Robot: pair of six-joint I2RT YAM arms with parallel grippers.
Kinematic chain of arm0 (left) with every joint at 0, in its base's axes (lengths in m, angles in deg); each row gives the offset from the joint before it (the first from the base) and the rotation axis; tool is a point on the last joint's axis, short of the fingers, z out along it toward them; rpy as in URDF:
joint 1: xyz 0 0 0.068 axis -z
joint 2: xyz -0.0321 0.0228 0.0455 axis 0.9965 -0.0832 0
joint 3: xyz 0.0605 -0.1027 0.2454 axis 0.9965 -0.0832 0
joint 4: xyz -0.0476 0.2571 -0.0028 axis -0.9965 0.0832 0
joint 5: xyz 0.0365 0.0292 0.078 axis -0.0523 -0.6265 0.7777
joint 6: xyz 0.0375 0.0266 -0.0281 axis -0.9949 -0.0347 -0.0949
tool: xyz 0 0 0 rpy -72.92 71.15 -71.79
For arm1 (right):
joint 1: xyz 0 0 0.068 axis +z
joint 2: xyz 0.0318 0.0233 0.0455 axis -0.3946 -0.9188 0
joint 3: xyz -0.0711 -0.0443 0.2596 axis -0.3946 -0.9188 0
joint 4: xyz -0.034 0.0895 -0.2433 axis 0.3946 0.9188 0
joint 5: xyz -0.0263 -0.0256 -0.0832 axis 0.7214 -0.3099 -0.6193
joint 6: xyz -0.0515 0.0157 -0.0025 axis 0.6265 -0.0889 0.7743
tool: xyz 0 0 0 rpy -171.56 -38.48 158.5
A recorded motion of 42 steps. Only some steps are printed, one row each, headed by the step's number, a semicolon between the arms.
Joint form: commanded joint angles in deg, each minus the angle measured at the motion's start. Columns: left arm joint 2, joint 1, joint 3, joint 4, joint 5, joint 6; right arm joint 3, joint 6, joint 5, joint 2, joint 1, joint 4.
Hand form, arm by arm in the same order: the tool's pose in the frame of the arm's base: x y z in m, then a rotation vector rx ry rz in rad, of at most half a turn. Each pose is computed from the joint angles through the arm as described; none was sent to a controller.
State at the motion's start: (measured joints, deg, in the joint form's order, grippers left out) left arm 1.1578 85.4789 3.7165 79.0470 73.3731 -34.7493; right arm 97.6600 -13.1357 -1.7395 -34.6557 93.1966 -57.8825
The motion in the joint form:
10: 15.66 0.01 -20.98 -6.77 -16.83 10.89; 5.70 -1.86 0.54 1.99 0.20 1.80
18: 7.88 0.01 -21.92 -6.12 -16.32 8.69; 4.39 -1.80 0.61 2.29 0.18 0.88
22: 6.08 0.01 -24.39 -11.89 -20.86 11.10; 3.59 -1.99 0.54 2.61 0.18 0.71
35: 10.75 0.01 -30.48 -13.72 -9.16 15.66; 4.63 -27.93 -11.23 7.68 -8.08 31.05
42: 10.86 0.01 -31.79 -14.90 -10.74 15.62; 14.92 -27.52 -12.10 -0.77 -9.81 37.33
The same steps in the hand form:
10: 0.1964 -0.0159 0.2564 -0.3680 2.1764 -0.7953; 0.1543 0.4083 0.2118 -0.6602 1.5518 0.9752
18: 0.2116 -0.0156 0.2248 -0.4052 2.3291 -0.7596; 0.1531 0.4047 0.2085 -0.6625 1.5525 0.9742
22: 0.2158 -0.0182 0.2134 -0.3996 2.3091 -0.8725; 0.1522 0.4022 0.2067 -0.6619 1.5588 0.9730
35: 0.1985 -0.0114 0.1949 -0.5986 2.2696 -0.6777; 0.2050 0.3549 0.1934 -0.1453 2.0626 0.7331
42: 0.1963 -0.0124 0.1898 -0.5839 2.2752 -0.7087; 0.2341 0.3797 0.1795 -0.1369 2.1147 0.6351

